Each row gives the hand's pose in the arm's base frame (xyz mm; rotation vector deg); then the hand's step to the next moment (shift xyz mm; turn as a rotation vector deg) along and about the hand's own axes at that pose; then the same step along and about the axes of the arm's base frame.
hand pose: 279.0 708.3 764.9 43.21 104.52 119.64
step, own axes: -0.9 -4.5 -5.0 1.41 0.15 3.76
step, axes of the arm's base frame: -2.6 -3.9 -4.9 0.89 3.85 0.71
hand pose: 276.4 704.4 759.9 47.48 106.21 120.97
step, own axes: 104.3 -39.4 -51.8 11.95 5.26 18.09
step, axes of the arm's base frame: -121.2 16.4 -12.3 0.98 20.31 9.18
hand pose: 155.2 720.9 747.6 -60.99 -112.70 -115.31
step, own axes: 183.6 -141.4 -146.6 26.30 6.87 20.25
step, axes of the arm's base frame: -270.3 -46.4 0.6 -7.95 27.40 18.30
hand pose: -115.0 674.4 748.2 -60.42 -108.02 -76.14
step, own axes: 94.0 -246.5 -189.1 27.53 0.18 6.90
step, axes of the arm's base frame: -255.1 -199.6 21.3 -13.99 13.86 20.44
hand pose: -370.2 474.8 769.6 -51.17 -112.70 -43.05
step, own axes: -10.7 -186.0 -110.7 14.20 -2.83 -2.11
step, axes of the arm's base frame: -97.0 -193.5 11.4 -7.09 1.16 12.74
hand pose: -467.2 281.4 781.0 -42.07 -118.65 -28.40
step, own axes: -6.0 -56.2 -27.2 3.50 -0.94 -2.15
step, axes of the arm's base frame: -18.1 -59.8 5.7 -0.93 -0.84 4.02
